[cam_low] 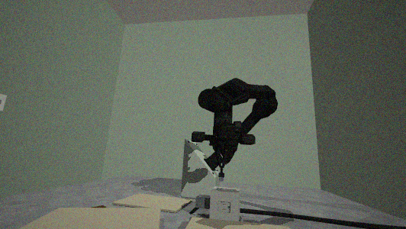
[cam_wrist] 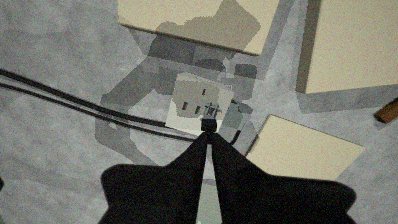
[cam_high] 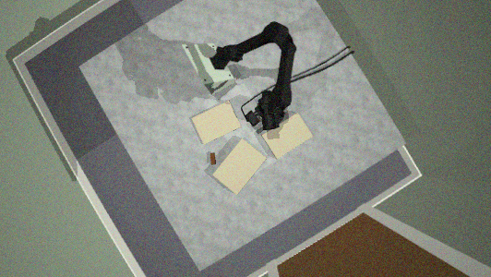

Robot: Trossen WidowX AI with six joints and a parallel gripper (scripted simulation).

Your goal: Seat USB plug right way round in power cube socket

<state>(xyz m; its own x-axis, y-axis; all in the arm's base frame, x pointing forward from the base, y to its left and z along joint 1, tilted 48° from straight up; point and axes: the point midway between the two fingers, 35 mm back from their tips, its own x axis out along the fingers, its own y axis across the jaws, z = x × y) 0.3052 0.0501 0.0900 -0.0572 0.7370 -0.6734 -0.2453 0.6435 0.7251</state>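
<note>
The dark USB plug is 20 mm below my gripper tip. Also, from my gripper tip: brown object: 340 mm to the right, 130 mm below, 100 mm ahead.
</note>
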